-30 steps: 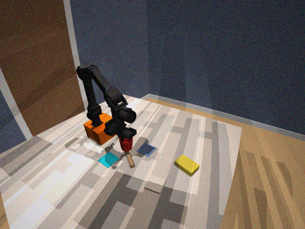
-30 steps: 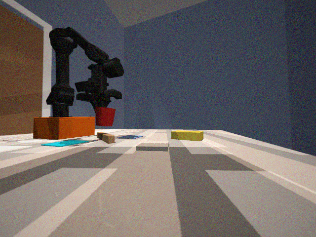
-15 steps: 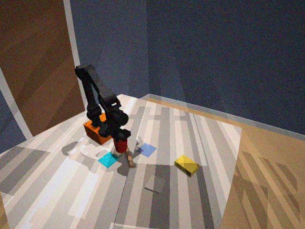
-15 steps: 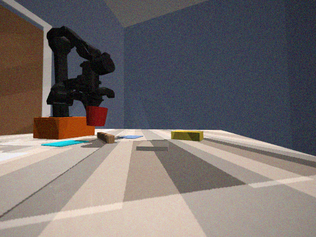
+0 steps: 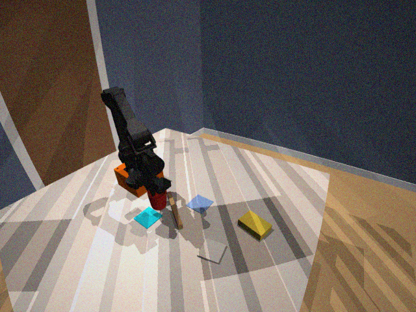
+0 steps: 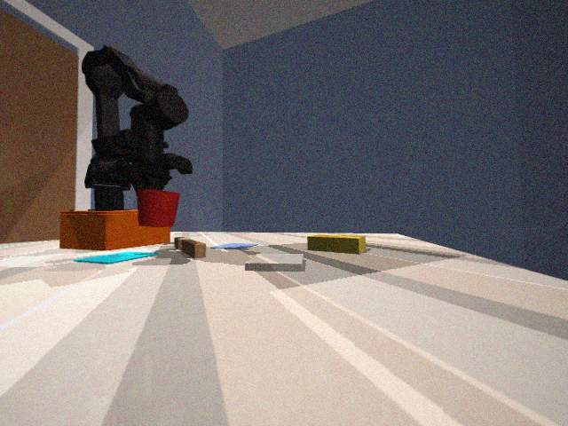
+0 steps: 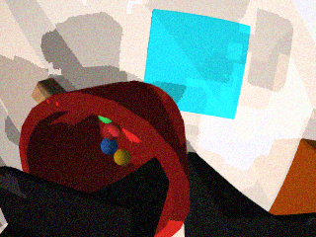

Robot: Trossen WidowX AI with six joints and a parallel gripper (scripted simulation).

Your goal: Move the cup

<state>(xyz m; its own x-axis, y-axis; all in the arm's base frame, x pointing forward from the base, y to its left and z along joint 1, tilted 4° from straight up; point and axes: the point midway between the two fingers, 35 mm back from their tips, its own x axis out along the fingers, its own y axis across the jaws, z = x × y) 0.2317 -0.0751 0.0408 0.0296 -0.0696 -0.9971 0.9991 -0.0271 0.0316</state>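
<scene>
Right now the cyan pad is 10 cm below my gripper tip, 4 cm to the right of it and 1 cm behind it. From my gripper tip the other things lie so: blue pad (14 cm to the left, 12 cm ahead, 10 cm below); then red cup (3 cm ahead); then wooden stick (9 cm below, 6 cm ahead, 5 cm to the left).
</scene>
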